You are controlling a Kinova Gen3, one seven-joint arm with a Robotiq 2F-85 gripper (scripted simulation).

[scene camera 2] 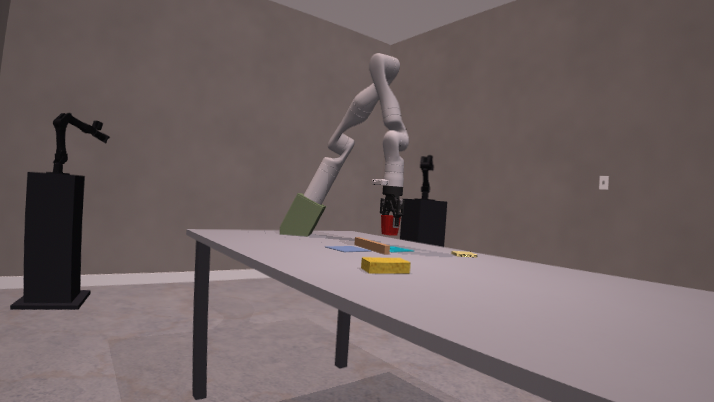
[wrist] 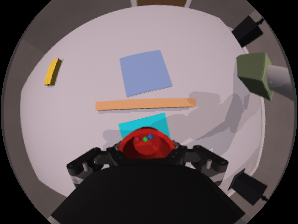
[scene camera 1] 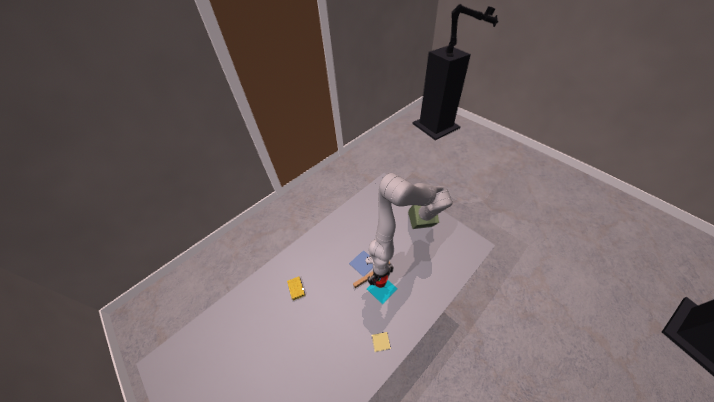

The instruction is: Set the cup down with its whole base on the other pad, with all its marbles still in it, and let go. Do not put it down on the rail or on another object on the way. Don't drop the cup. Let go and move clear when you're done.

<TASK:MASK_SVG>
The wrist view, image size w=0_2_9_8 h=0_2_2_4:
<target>my gripper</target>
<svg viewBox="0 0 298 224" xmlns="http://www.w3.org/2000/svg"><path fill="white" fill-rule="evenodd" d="M246 213L218 187L221 185L229 162L203 146L195 145L193 149L187 149L187 146L172 140L175 149L165 158L128 159L118 150L119 144L122 142L120 141L113 147L106 148L106 151L101 151L101 148L98 147L92 148L68 163L66 167L76 188L51 216L60 224L234 224Z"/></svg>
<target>red cup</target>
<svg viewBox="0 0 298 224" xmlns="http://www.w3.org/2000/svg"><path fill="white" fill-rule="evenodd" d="M175 146L166 134L153 127L146 126L134 130L123 138L118 150L121 150L128 159L165 158L175 149ZM154 134L154 138L152 140L148 138L147 142L143 141L143 137L148 137L150 134Z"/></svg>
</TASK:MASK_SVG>
